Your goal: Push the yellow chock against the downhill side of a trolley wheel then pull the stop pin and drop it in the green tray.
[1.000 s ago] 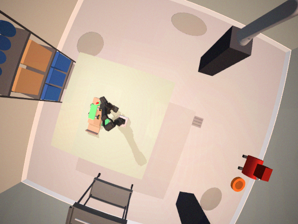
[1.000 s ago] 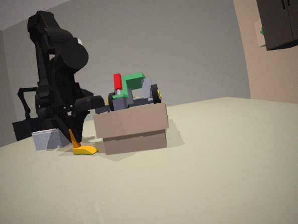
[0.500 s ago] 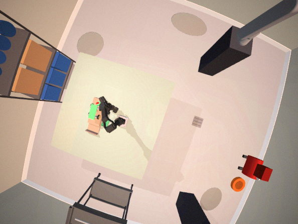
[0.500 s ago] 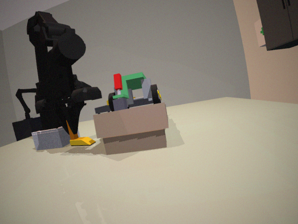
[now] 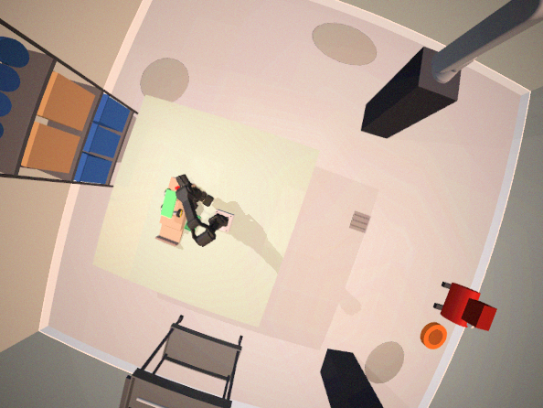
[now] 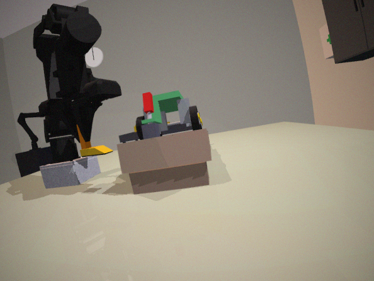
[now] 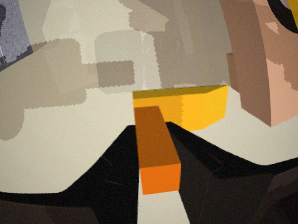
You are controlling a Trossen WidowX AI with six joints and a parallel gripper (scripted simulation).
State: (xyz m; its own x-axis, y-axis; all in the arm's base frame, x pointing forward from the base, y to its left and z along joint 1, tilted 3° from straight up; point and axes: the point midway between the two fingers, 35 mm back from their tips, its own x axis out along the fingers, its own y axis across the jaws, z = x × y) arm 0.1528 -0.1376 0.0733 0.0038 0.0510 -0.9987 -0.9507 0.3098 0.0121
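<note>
Now: gripper tip 170 mm short of the trolley, 90 mm to the right of it and 10 mm below it. Round my gripper tip: red-headed stop pin: 140 mm ahead, 30 mm above, 10 mm to the right; tan ramp: 170 mm ahead, 100 mm to the left, 60 mm below; yellow chock: 20 mm ahead, 10 mm to the right, 10 mm below.
</note>
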